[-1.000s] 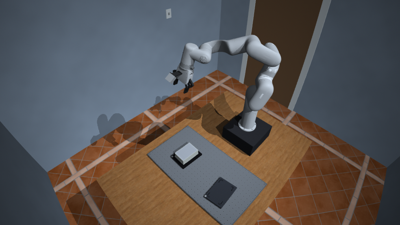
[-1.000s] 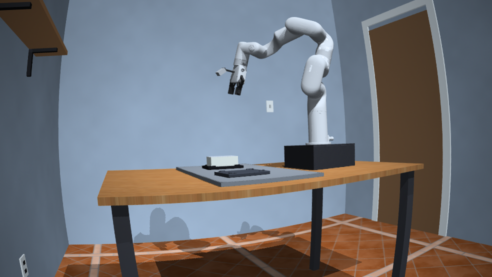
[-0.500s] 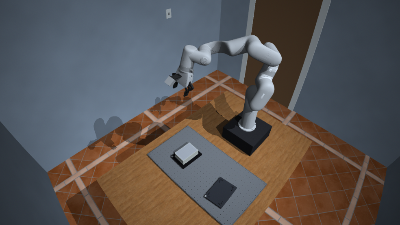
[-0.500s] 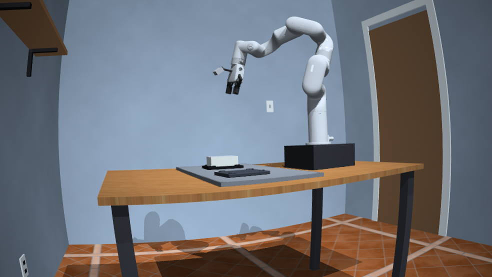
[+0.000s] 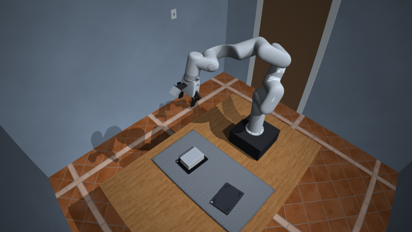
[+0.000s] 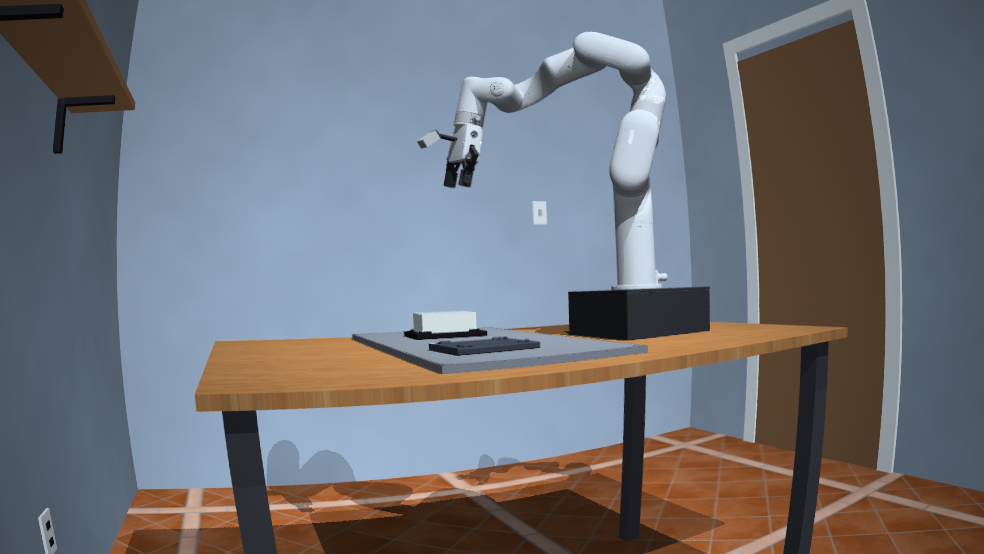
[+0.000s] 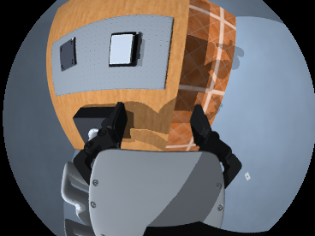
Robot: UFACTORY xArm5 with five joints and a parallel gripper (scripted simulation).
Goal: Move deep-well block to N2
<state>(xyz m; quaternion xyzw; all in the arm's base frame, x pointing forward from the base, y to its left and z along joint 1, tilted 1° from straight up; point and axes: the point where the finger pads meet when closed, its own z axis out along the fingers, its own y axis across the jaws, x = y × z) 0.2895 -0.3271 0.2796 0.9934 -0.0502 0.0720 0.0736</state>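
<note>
The white 96-well deep-well block lies 34 cm below my hand, 11 cm ahead of it and 10 cm to the left of it.
</note>
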